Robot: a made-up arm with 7 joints. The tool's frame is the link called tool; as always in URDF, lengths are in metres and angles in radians.
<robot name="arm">
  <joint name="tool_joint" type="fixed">
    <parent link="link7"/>
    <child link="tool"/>
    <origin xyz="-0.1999 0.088 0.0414"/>
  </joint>
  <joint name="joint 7" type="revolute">
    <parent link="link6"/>
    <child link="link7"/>
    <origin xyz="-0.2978 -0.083 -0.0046"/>
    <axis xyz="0 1 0"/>
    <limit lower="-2.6" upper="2.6" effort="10" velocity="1.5"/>
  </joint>
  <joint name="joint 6" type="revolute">
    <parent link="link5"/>
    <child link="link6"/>
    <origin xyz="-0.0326 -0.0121 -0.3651"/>
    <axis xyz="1 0 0"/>
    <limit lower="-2.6" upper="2.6" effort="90" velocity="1.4"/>
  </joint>
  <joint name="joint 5" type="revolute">
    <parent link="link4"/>
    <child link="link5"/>
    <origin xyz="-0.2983 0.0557 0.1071"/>
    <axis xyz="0 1 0"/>
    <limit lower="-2.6" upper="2.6" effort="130" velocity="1.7"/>
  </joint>
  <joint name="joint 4" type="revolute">
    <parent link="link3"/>
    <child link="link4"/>
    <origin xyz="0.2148 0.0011 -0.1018"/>
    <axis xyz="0 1 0"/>
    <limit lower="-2.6" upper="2.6" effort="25" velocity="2.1"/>
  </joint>
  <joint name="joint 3" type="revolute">
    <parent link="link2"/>
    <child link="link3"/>
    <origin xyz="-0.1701 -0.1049 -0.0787"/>
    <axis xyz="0 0 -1"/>
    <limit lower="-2.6" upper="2.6" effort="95" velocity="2.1"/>
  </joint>
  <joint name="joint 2" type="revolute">
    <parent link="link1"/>
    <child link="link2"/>
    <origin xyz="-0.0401 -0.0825 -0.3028"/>
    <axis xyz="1 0 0"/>
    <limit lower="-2.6" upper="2.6" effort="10" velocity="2.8"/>
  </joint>
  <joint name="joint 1" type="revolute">
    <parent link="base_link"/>
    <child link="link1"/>
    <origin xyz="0 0 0.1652"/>
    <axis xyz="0 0 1"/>
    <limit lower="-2.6" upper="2.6" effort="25" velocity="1.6"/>
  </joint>
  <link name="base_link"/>
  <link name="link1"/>
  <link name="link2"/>
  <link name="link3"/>
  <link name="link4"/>
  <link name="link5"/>
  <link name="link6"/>
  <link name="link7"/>
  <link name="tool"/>
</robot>
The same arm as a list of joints. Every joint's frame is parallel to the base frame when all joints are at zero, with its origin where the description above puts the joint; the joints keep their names.
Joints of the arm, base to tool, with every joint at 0 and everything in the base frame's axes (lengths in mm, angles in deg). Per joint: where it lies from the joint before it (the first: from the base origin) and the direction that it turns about. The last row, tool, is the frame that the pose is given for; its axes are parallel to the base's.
joint 1: axis +z origin 0.0 0.0 165.2
joint 2: axis +x origin -40.1 -82.5 -302.8
joint 3: axis -z origin -170.1 -104.9 -78.7
joint 4: axis +y origin 214.8 1.1 -101.8
joint 5: axis +y origin -298.3 55.7 107.1
joint 6: axis +x origin -32.6 -12.1 -365.1
joint 7: axis +y origin -297.8 -83.0 -4.6
tool: origin -199.9 88.0 41.4
Joint limits (deg, base to tool): -148.97..148.97 -148.97..148.97 -148.97..148.97 -148.97..148.97 -148.97..148.97 -148.97..148.97 -148.97..148.97

